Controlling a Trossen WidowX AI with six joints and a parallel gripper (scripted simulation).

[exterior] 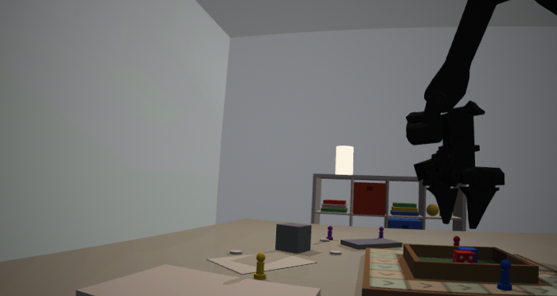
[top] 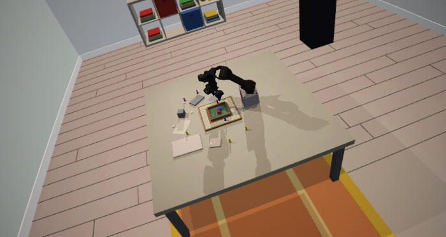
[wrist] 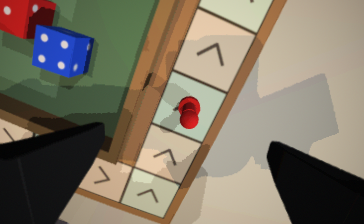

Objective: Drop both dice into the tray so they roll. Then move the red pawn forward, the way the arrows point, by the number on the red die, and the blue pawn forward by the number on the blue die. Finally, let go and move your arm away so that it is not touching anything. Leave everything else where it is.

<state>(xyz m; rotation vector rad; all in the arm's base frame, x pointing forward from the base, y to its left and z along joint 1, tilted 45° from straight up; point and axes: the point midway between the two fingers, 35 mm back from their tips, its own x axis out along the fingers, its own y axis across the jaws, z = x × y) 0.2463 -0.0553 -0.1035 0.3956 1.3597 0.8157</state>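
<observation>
Right now my gripper tip is 40 mm above the red pawn. From my gripper tip the other things lie so: blue pawn 220 mm to the left, 40 mm below; then grey slab 150 mm ahead, 140 mm to the right, 60 mm below; then die 20 mm ahead, 130 mm to the left, 40 mm below.
</observation>
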